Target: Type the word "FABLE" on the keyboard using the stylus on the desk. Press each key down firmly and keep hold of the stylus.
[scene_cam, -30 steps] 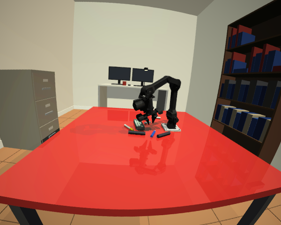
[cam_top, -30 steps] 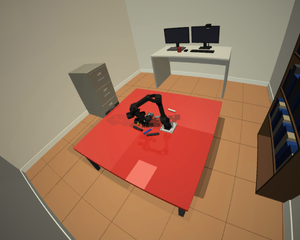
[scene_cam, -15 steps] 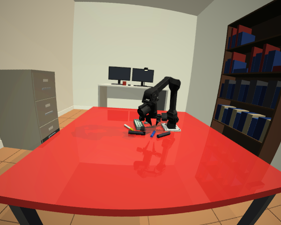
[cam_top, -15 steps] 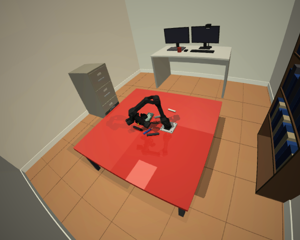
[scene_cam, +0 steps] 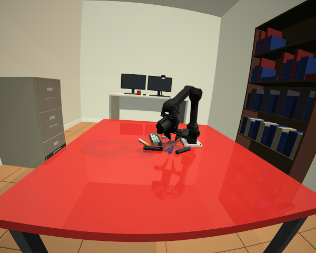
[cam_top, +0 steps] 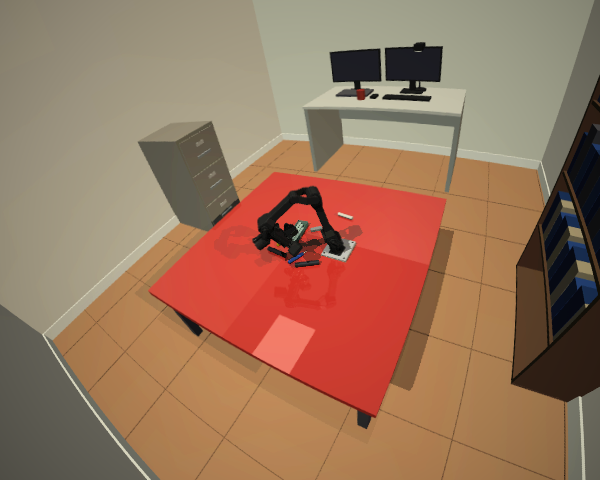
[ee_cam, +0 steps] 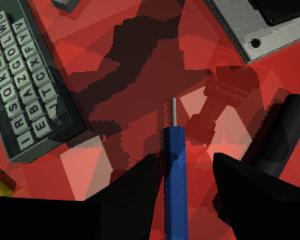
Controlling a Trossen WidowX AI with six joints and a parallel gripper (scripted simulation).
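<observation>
Right now the dark blue stylus is 1 cm to the right of my gripper tip and 6 cm below it. From my gripper tip the other things lie so: small grey block (3 cm ahead, 22 cm to the right, 6 cm below); thin grey tip (2 cm behind, 5 cm to the right, 6 cm below); white-and-yellow marker (18 cm ahead, 6 cm to the right, 6 cm below).
</observation>
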